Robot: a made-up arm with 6 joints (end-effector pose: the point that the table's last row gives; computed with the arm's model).
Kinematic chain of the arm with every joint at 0, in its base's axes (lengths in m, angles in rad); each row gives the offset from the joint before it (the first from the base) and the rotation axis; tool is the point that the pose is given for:
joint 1: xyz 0 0 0.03 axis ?
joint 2: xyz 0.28 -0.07 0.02 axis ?
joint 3: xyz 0.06 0 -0.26 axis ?
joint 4: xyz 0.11 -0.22 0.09 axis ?
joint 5: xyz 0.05 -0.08 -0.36 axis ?
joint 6: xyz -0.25 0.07 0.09 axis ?
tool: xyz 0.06 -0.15 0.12
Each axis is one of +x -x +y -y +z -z.
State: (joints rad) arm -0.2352 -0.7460 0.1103 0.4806 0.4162 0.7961
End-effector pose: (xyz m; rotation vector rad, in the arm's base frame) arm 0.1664 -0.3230 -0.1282 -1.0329 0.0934 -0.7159
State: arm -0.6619 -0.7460 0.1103 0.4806 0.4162 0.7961
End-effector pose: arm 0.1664 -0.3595 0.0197 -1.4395 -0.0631 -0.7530
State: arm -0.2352 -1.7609 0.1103 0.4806 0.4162 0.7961
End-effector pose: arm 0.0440 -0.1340 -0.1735 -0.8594 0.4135 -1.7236
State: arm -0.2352 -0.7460 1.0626 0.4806 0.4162 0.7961
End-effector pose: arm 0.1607 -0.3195 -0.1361 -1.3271 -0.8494 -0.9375
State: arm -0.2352 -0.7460 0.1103 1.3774 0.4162 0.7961
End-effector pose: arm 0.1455 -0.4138 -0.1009 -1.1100 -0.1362 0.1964
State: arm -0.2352 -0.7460 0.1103 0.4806 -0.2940 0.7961
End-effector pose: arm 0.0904 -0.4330 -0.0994 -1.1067 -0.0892 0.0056
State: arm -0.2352 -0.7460 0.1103 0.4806 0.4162 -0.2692
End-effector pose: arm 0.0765 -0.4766 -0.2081 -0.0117 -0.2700 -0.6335
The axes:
joint 1: +x
joint 2: +z
joint 3: -y
joint 4: +z
joint 5: -z
joint 6: -x

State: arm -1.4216 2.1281 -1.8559 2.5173 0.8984 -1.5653
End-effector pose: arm 0.7074 -0.3372 0.1448 0.6098 -1.7972 2.0757
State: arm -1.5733 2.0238 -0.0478 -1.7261 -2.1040 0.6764
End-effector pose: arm 0.5958 -0.2246 0.0616 -0.9640 1.2098 2.4061
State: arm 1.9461 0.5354 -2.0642 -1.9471 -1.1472 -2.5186
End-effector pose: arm 0.0746 0.1168 -0.1501 2.1427 1.8476 -0.7514
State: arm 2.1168 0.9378 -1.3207 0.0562 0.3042 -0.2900
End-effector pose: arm 0.5332 0.3585 -0.1328 1.3299 0.2319 1.3189
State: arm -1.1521 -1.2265 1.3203 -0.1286 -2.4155 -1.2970
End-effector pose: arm 0.0546 -0.2311 0.5887 -1.2181 0.9144 0.0639
